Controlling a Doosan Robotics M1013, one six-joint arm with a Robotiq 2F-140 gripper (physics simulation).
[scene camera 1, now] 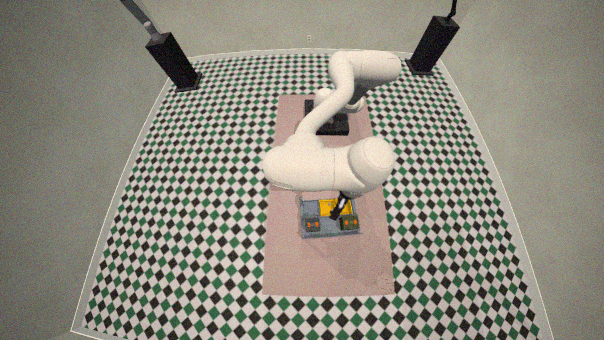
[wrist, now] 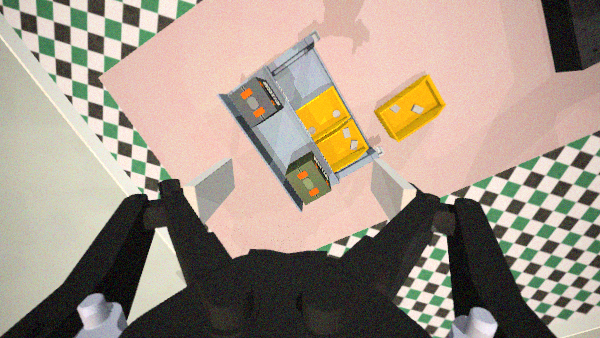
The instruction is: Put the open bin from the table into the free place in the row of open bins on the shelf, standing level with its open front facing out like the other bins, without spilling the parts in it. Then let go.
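Places are measured from the arm's base along level axes (x ahead, y right, z down), in metres.
Pixels of known places: gripper, fingertip midpoint: (wrist: 301,173).
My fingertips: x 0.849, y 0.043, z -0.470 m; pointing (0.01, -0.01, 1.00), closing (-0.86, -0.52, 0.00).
Behind a point stands the place of what it marks.
The loose yellow open bin (wrist: 410,108) @[x 0.569, y -0.091, z 0.055 m] lies on the pink table (wrist: 480,45) @[x 0.335, y -0.033, z 0.058 m] (scene camera 1: 300,275) @[x 1.240, y 0.243, z 0.058 m] with small light parts in it; it does not show in the scene view, where the arm covers part of the table. The blue-grey shelf (wrist: 284,131) @[x 0.920, y 0.056, z -0.044 m] (scene camera 1: 327,234) @[x 0.982, y 0.057, z -0.044 m] holds two yellow open bins side by side, one (wrist: 325,114) @[x 0.799, y 0.028, z 0.049 m] in the middle and one (wrist: 343,145) @[x 0.798, y -0.087, z 0.049 m] at the end of the row, both with small parts. The free place (wrist: 306,75) @[x 0.791, y 0.155, z 0.052 m] (scene camera 1: 310,206) @[x 0.778, y 0.153, z 0.052 m] is at the other end. My gripper (wrist: 301,173) @[x 0.849, y 0.043, z -0.470 m] (scene camera 1: 336,214) is open and empty, above the shelf in the scene view, apart from the loose bin.
On another level of the shelf stand a dark grey case (wrist: 253,103) @[x 0.923, y 0.150, z -0.166 m] (scene camera 1: 312,225) @[x 0.929, y 0.154, z -0.166 m] and an olive case (wrist: 308,184) @[x 0.923, y -0.081, z -0.141 m] (scene camera 1: 349,222) @[x 0.922, y -0.070, z -0.140 m], both with orange latches. The black robot base (wrist: 562,40) @[x 0.173, y -0.126, z 0.024 m] (scene camera 1: 334,127) @[x 0.134, y -0.089, z -0.007 m] stands at the table's back. Two black pedestals (scene camera 1: 172,62) (scene camera 1: 432,46) stand farther back.
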